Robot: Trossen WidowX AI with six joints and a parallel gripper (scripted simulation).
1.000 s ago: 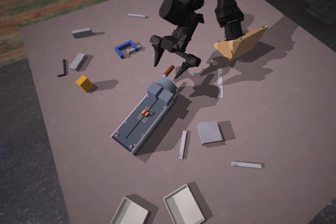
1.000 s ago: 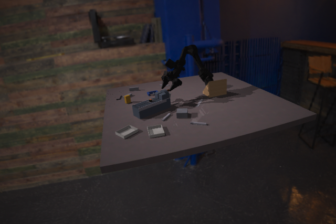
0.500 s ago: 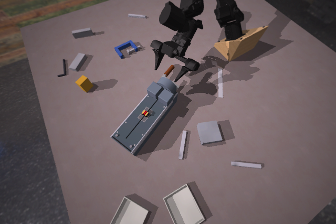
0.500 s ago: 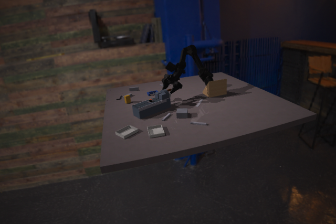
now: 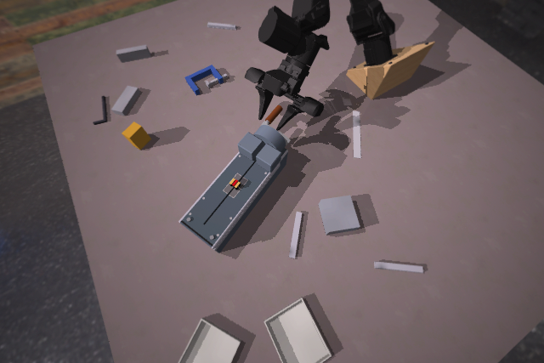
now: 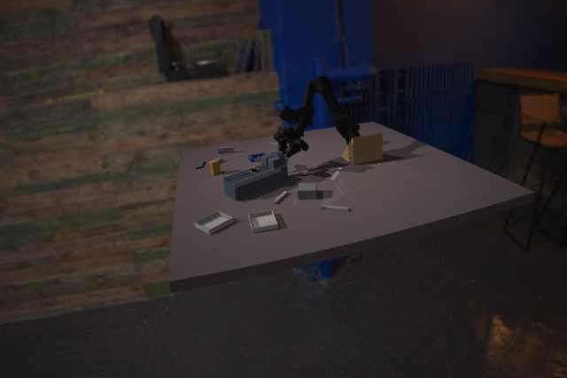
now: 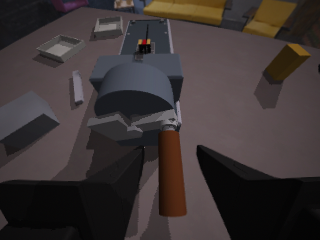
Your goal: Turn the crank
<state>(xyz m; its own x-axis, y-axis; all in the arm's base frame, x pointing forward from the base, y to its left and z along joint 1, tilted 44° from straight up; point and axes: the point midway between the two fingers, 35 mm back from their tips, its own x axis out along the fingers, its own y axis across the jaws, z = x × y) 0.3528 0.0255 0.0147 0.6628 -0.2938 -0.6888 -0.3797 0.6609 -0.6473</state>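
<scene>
My gripper tip is 20 mm below the brown crank handle and 20 mm past it. From my gripper tip the other things lie so: grey block 250 mm to the left, 60 mm below, 30 mm behind; then blue clamp 270 mm to the right, 70 mm below, 50 mm ahead; then red pointer 140 mm ahead, 90 mm to the left.
</scene>
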